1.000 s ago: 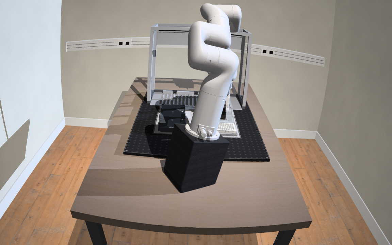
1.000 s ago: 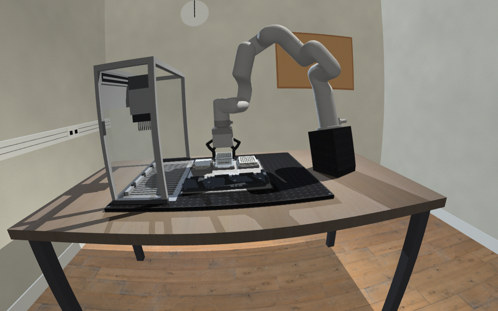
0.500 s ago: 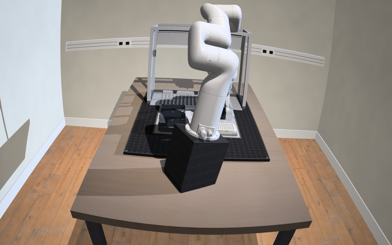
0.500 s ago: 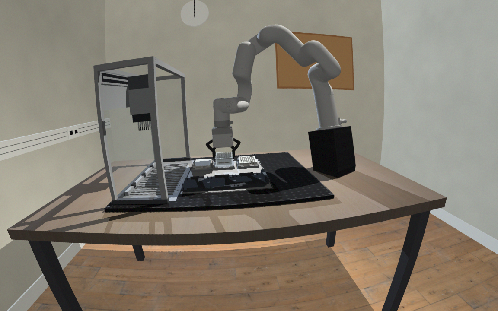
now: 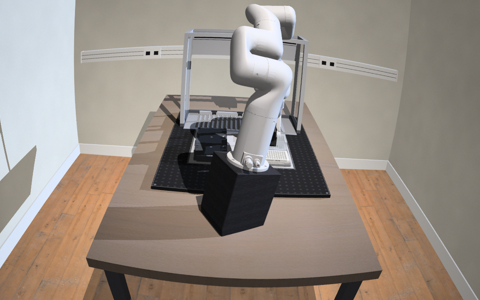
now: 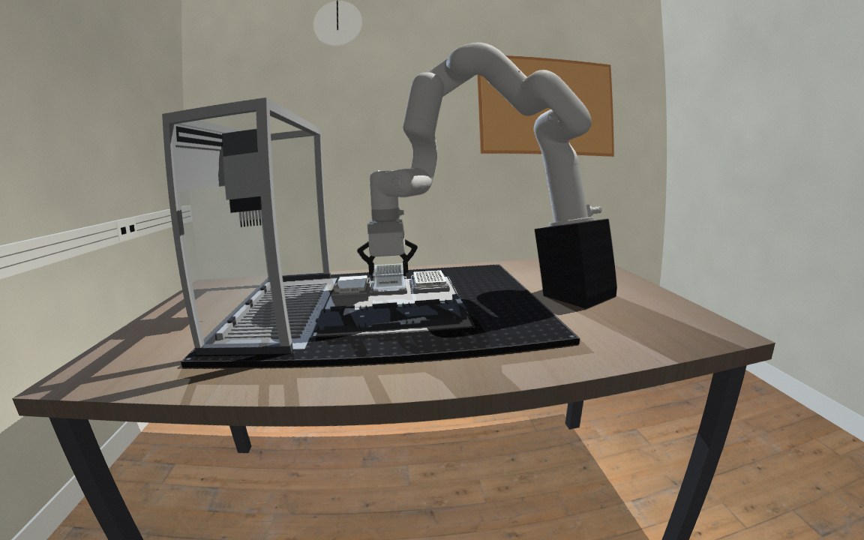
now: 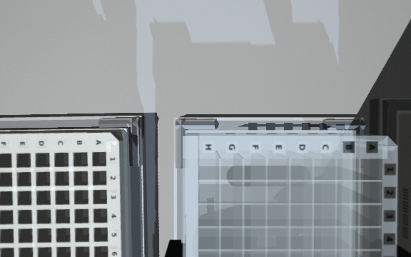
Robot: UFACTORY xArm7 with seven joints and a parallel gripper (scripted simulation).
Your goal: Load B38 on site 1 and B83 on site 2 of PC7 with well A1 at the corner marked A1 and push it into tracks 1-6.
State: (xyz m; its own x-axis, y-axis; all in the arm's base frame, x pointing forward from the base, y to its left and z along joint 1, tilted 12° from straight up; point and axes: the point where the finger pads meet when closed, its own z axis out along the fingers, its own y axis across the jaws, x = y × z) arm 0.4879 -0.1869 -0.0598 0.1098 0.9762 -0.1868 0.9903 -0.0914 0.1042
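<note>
My hand is 4 cm above the nest S2. The rest, counted from my hand: 96-well plate B38: 11 cm behind, 2 cm below, 1 cm to the left; plate carrier PC7: 25 cm to the left, 3 cm below, 3 cm ahead; nest S1: 11 cm behind, 4 cm below, 1 cm to the left.
</note>
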